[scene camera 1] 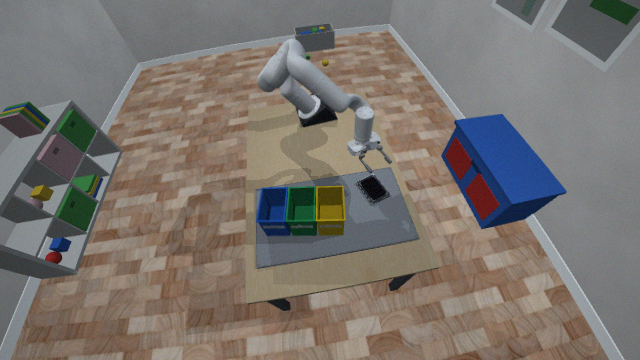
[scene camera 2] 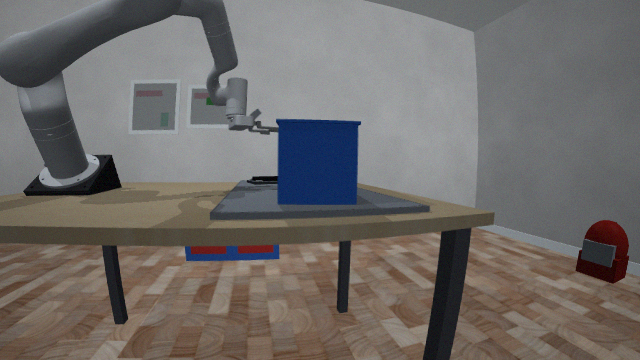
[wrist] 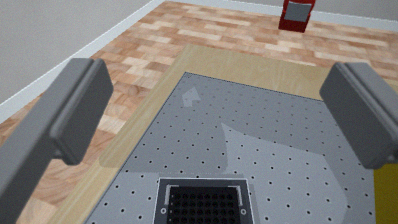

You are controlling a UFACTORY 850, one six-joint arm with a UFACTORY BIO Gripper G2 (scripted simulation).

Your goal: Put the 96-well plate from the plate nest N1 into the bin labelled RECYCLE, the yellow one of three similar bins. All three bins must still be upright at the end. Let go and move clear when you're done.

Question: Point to a green bin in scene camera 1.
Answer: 301, 204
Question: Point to a blue bin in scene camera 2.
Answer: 317, 159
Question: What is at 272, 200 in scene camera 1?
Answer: A blue bin.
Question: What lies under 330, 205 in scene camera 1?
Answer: A yellow bin.
